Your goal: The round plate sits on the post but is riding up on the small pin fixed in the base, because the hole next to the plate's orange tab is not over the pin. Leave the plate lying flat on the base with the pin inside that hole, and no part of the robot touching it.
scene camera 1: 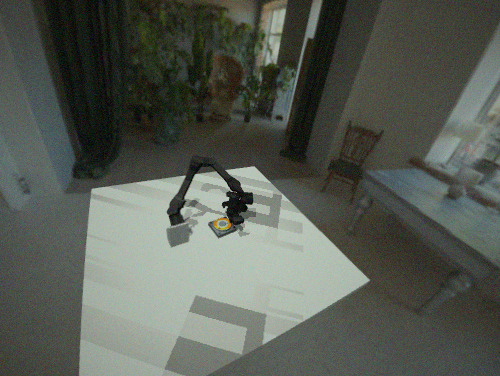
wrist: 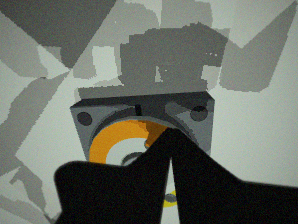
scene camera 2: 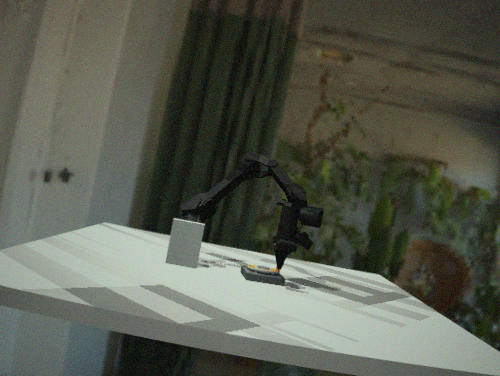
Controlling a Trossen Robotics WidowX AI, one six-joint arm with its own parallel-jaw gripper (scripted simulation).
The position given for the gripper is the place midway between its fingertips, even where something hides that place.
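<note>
The gripper (scene camera 2: 279,269) is in sight of the scene camera, and the wrist view also takes in the gripper (wrist: 171,133).
</note>
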